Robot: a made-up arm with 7 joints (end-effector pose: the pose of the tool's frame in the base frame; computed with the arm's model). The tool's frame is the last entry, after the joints.
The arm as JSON. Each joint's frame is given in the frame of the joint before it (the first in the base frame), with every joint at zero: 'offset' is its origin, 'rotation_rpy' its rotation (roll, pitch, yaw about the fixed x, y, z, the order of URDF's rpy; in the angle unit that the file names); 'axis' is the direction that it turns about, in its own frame. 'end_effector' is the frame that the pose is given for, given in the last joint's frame.
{
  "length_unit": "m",
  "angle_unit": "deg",
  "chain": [
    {
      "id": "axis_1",
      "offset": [
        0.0,
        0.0,
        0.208
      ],
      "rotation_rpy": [
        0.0,
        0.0,
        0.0
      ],
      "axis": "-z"
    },
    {
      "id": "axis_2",
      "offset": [
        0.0,
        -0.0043,
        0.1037
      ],
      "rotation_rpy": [
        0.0,
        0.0,
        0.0
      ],
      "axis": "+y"
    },
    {
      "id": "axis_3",
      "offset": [
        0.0,
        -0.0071,
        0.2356
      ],
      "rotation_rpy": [
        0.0,
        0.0,
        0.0
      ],
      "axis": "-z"
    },
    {
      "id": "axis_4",
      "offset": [
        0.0,
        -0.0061,
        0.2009
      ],
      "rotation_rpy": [
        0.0,
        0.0,
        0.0
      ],
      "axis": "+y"
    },
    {
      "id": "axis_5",
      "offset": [
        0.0,
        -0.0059,
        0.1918
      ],
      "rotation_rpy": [
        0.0,
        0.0,
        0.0
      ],
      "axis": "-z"
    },
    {
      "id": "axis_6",
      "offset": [
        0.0,
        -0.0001,
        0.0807
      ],
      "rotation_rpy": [
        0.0,
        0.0,
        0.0
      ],
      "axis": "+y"
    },
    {
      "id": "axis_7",
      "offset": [
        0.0,
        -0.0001,
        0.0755
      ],
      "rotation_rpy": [
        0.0,
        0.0,
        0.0
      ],
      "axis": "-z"
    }
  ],
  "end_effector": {
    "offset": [
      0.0,
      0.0,
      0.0
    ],
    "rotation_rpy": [
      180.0,
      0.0,
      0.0
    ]
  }
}
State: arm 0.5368 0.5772 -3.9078 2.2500 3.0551 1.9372 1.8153
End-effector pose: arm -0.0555 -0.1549 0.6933 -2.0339 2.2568 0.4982
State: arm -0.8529 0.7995 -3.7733 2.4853 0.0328 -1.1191 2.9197
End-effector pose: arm 0.1291 -0.0729 0.6194 -1.8284 -1.5194 -0.4100
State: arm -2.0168 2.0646 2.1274 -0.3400 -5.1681 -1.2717 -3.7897
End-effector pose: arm -0.3072 0.4808 -0.1210 -0.1161 -0.3728 -1.4385
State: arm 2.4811 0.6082 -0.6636 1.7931 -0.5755 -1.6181 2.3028
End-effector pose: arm -0.2886 -0.3722 0.5288 1.2233 1.8157 1.0575
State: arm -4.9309 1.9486 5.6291 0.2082 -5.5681 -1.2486 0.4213
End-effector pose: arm 0.1705 -0.6700 0.0532 -1.7819 1.8851 1.0990
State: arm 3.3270 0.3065 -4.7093 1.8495 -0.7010 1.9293 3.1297
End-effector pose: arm -0.0817 0.2525 0.6038 -0.0705 0.7767 1.2422
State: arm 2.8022 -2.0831 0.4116 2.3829 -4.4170 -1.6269 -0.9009
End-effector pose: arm 0.2612 0.1174 0.3563 -0.0520 -2.1939 -1.6918
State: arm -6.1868 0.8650 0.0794 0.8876 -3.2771 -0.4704 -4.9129
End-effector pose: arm 0.6523 -0.1044 0.5012 -0.6249 -0.7453 1.0747
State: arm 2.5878 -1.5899 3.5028 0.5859 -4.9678 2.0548 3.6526
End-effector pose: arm 0.5885 0.2326 0.1911 -1.7721 0.9499 0.6108
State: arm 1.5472 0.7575 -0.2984 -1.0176 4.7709 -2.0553 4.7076
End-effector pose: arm -0.1404 -0.2620 0.8351 0.4161 0.8881 1.4567
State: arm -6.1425 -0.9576 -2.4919 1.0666 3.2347 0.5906 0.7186
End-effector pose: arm -0.6131 0.2486 0.5031 -1.3387 1.5545 -1.5115
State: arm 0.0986 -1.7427 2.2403 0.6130 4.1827 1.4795 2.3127
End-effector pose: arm -0.6811 -0.0794 0.1558 -1.5054 2.0564 -0.2158
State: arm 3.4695 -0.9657 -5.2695 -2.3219 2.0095 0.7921 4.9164
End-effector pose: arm 0.1980 -0.2207 0.2851 0.0999 0.1650 -0.4351
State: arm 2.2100 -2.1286 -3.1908 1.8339 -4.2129 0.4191 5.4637
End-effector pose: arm 0.0863 0.0976 -0.1643 -0.6673 -0.1980 -0.7851
